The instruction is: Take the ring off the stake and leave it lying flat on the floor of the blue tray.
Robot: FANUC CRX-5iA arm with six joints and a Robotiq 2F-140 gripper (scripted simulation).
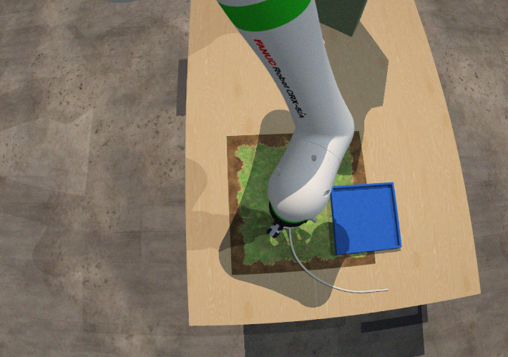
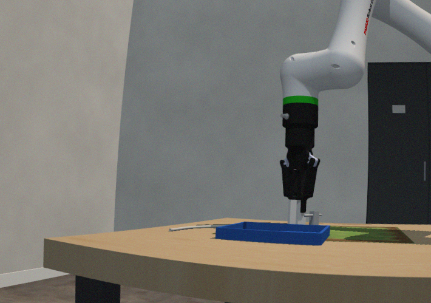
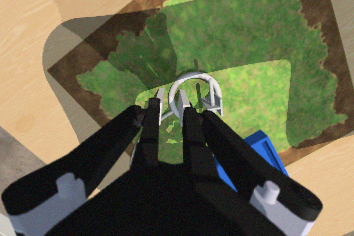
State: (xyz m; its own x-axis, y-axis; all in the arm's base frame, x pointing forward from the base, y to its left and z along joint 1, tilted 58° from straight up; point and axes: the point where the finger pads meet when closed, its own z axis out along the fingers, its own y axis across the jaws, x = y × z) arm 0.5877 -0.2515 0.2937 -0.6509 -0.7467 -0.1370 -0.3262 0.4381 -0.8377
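Now: the ring 2 cm behind my hand, 3 cm to the left of it and 3 cm below it. Round my hand: grey stake (3 cm behind, 5 cm to the left, 2 cm below); green mat (4 cm behind, 8 cm to the left, 5 cm below); blue tray (10 cm ahead, 22 cm to the left, 3 cm below).
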